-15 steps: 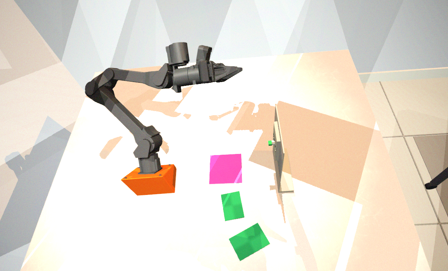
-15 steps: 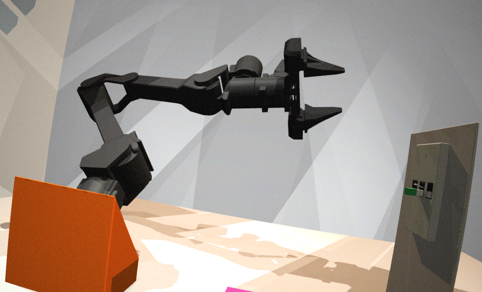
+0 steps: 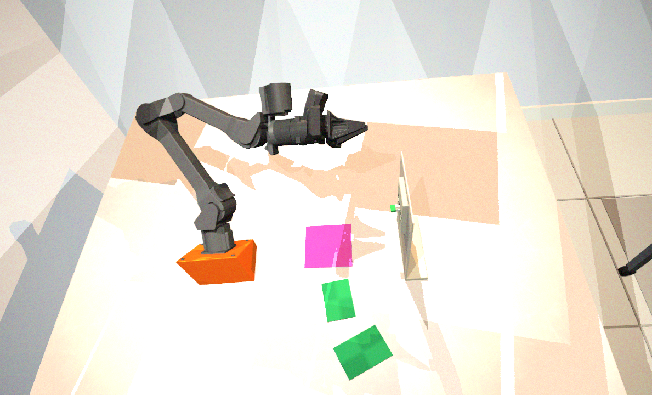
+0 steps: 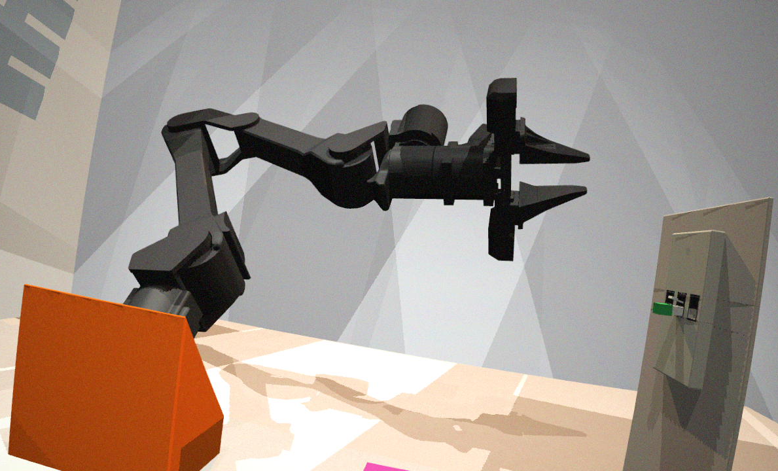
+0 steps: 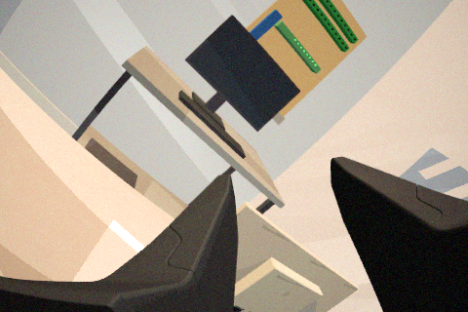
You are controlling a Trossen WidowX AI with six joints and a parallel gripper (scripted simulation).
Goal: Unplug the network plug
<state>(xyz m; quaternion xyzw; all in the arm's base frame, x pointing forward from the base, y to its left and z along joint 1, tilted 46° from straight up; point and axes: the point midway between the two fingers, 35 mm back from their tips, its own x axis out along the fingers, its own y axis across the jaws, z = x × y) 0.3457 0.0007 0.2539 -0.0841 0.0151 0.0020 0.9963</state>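
My gripper tip is 120 mm to the left of the network plug, 110 mm above it and 70 mm short of it. Round my gripper tip: upright panel 190 mm below, 120 mm to the right, 90 mm ahead; then magenta square 310 mm below, 120 mm to the right, 100 mm behind.
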